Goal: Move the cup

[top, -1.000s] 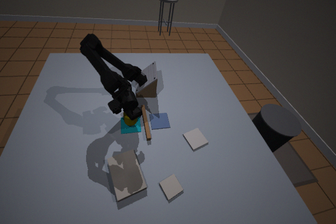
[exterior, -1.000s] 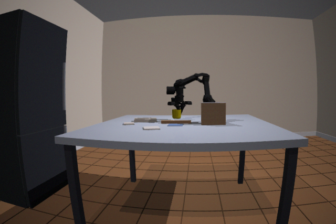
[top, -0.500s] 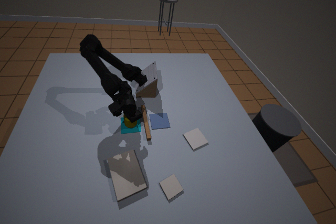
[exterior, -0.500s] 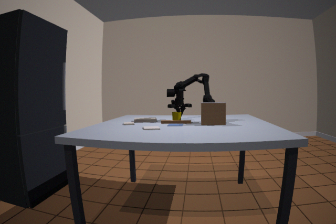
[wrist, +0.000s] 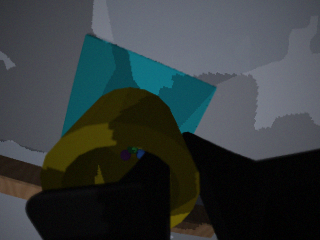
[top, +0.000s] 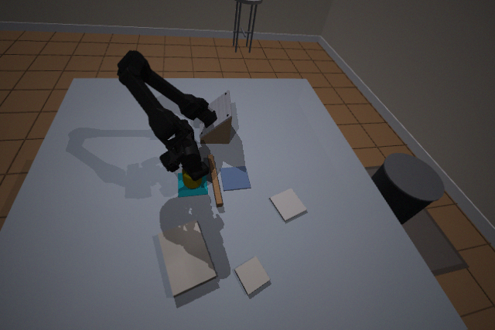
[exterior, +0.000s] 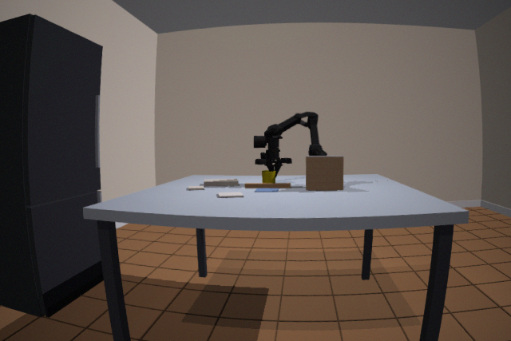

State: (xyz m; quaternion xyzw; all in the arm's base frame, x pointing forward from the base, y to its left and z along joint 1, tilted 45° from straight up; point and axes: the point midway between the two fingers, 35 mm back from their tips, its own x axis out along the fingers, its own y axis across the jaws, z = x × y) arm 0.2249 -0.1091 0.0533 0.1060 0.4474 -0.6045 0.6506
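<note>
My gripper tip is now 2 cm short of the yellow cup and 1 cm to the right of it. Also, from my gripper tip: blue pad 17 cm to the left, 5 cm below, 3 cm ahead; then teal pad 5 cm below, 3 cm ahead, 1 cm to the left; then wooden bar 9 cm to the left, 4 cm below, 3 cm ahead.
</note>
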